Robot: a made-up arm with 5 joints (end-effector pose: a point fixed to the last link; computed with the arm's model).
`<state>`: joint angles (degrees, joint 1 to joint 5).
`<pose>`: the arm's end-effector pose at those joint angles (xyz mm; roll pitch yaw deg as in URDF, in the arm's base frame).
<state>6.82 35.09 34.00 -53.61 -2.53</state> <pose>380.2 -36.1 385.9 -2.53 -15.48 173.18</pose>
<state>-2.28 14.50 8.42 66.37 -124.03</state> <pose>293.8 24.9 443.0 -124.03 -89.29 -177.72</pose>
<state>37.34 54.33 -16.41 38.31 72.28</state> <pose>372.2 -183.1 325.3 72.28 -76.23 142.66</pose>
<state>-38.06 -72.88 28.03 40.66 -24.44</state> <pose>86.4 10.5 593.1 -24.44 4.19 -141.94</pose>
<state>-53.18 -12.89 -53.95 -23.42 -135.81</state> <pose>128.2 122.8 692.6 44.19 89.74 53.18</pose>
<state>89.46 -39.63 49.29 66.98 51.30</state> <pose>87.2 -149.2 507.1 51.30 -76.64 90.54</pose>
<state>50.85 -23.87 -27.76 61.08 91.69</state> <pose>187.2 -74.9 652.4 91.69 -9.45 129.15</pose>
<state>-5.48 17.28 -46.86 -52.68 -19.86</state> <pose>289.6 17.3 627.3 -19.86 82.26 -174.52</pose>
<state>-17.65 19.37 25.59 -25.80 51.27</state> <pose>362.3 130.4 460.9 51.27 -19.16 -162.35</pose>
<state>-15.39 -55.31 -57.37 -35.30 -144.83</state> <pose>-68.1 -6.3 651.7 35.17 32.02 15.39</pose>
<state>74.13 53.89 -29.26 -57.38 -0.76</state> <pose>153.0 -335.4 441.1 -0.76 32.75 105.87</pose>
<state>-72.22 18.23 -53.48 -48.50 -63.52</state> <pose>152.2 238.6 629.1 -63.52 83.75 -107.78</pose>
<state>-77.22 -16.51 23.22 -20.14 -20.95</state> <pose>123.0 224.1 586.8 -20.95 13.43 -102.78</pose>
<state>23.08 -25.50 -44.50 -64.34 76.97</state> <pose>75.2 44.7 662.0 -103.03 45.66 -23.08</pose>
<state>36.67 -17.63 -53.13 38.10 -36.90</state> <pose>141.3 -72.8 679.3 -36.90 32.66 143.33</pose>
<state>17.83 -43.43 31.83 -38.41 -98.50</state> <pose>193.0 -40.9 602.1 -98.50 50.01 162.17</pose>
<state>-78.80 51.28 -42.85 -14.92 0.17</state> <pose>137.5 372.6 462.1 0.17 6.49 -101.20</pose>
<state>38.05 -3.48 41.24 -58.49 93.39</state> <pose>288.1 -111.0 529.2 93.39 20.73 141.95</pose>
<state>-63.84 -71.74 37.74 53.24 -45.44</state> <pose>94.2 36.7 552.1 -45.44 -19.24 -116.16</pose>
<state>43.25 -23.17 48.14 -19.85 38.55</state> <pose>228.1 -125.8 556.5 38.55 -5.12 136.75</pose>
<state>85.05 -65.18 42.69 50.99 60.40</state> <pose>97.9 -70.1 569.7 60.40 -28.50 94.95</pose>
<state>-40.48 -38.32 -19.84 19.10 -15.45</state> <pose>115.7 40.4 684.3 -15.45 39.06 -139.52</pose>
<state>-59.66 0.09 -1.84 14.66 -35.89</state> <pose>213.6 236.8 558.1 -35.89 -12.91 -120.34</pose>
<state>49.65 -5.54 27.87 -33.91 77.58</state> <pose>257.2 -162.1 559.3 77.58 11.58 130.35</pose>
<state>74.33 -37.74 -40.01 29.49 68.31</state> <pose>97.6 5.2 698.2 68.31 48.26 105.67</pose>
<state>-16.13 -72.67 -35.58 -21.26 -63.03</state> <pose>-91.7 -53.5 609.7 116.97 50.49 16.13</pose>
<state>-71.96 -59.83 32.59 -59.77 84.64</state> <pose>21.7 27.3 631.8 84.64 87.01 -108.04</pose>
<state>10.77 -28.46 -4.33 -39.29 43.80</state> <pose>152.6 11.5 678.9 43.80 72.08 169.23</pose>
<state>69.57 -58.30 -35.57 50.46 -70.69</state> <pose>32.8 38.2 633.6 -70.69 43.41 110.43</pose>
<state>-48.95 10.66 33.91 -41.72 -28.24</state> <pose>266.6 221.8 472.4 -28.24 -2.85 -131.05</pose>
